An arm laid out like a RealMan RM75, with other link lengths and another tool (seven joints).
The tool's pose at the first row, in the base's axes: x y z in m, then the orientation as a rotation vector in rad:
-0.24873, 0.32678, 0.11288, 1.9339, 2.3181, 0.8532
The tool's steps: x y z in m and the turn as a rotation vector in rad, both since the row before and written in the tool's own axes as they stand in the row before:
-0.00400, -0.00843, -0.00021, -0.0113, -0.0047, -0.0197
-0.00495, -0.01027, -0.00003, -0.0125, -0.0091, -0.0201
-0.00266, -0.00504, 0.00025, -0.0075, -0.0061, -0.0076
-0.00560, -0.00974, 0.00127, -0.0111, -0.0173, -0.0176
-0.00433, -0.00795, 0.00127, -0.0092, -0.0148, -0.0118
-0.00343, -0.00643, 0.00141, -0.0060, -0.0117, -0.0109
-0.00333, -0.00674, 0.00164, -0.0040, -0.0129, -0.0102
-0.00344, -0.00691, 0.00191, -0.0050, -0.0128, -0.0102
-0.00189, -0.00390, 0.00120, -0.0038, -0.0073, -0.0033
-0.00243, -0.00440, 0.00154, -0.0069, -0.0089, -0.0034
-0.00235, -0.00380, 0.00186, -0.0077, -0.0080, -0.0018
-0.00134, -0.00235, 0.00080, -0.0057, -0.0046, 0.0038
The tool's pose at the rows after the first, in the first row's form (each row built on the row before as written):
-0.25551, 0.32227, 0.10832, 1.9034, 2.3205, 0.8573
-0.26351, 0.31666, 0.10244, 1.8719, 2.3194, 0.8574
-0.26719, 0.31373, 0.09922, 1.8589, 2.3150, 0.8571
-0.27381, 0.30790, 0.09215, 1.8314, 2.3082, 0.8467
-0.27906, 0.30332, 0.08624, 1.8124, 2.3001, 0.8379
-0.28310, 0.29974, 0.08115, 1.7959, 2.2958, 0.8295
-0.28728, 0.29621, 0.07574, 1.7811, 2.2918, 0.8179
-0.29141, 0.29256, 0.07001, 1.7659, 2.2870, 0.8075
-0.29367, 0.29054, 0.06669, 1.7601, 2.2817, 0.8030
-0.29603, 0.28803, 0.06272, 1.7529, 2.2730, 0.7999
-0.29774, 0.28577, 0.05880, 1.7474, 2.2631, 0.7988
-0.29897, 0.28436, 0.05669, 1.7498, 2.2530, 0.8003

